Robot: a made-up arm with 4 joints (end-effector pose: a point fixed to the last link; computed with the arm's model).
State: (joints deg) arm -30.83 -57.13 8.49 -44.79
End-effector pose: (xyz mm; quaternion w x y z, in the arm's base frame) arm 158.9 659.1 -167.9 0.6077 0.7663 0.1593 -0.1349
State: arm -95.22 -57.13 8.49 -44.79
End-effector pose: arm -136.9 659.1 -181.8 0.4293 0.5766 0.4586 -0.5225
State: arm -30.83 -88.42 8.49 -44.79
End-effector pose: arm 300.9 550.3 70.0 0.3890 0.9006 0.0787 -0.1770
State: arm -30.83 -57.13 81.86 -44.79
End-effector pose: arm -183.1 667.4 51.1 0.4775 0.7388 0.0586 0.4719
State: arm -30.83 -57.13 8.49 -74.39
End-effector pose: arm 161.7 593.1 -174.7 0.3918 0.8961 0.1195 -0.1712
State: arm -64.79 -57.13 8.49 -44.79
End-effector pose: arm 4.4 659.1 -217.8 0.5346 0.6935 0.3298 -0.3528
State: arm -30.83 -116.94 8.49 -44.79
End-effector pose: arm 387.9 338.0 215.8 0.1642 0.9651 0.0001 -0.2040
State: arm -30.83 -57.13 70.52 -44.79
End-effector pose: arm -118.6 685.0 44.4 0.5123 0.7640 0.0769 0.3847
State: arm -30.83 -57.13 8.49 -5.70
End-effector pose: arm 135.9 734.2 -205.3 0.8290 0.5188 0.1953 -0.0739
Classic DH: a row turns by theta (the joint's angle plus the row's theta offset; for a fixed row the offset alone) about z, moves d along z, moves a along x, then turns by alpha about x. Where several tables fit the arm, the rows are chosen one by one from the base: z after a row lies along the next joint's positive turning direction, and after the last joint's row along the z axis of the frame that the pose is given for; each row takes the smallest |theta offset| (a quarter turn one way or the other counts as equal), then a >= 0, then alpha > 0; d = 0 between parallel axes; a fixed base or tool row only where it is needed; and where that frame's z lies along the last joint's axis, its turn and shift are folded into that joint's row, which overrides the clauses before.
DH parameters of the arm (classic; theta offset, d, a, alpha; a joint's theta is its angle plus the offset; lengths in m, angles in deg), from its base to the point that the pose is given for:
base (fixed): 0 0.06 0 90
joint 1: -90 -0.11 0.17 90
joint 2: -90 -0.04 0.08 90
joint 3: 0 -0.48 0.11 -90
joint 4: 0 -0.25 0.12 90
tool (fixed): -90 -0.05 0 0

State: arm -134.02 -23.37 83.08 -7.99
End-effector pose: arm -245.1 640.8 524.9 0.3631 0.6840 0.6287 0.0705
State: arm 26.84 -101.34 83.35 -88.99
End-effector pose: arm -191.1 395.6 233.7 0.0820 -0.5702 0.0540 -0.8156
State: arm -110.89 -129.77 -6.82 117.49
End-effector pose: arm 118.1 504.3 -294.9 0.5222 0.0877 0.8455 -0.0692
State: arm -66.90 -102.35 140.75 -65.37
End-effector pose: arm -119.5 475.8 317.3 0.1946 0.7710 -0.2294 0.5613
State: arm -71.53 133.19 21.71 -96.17
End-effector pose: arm -75.1 -360.5 -194.9 0.6557 -0.2990 0.6832 0.1184
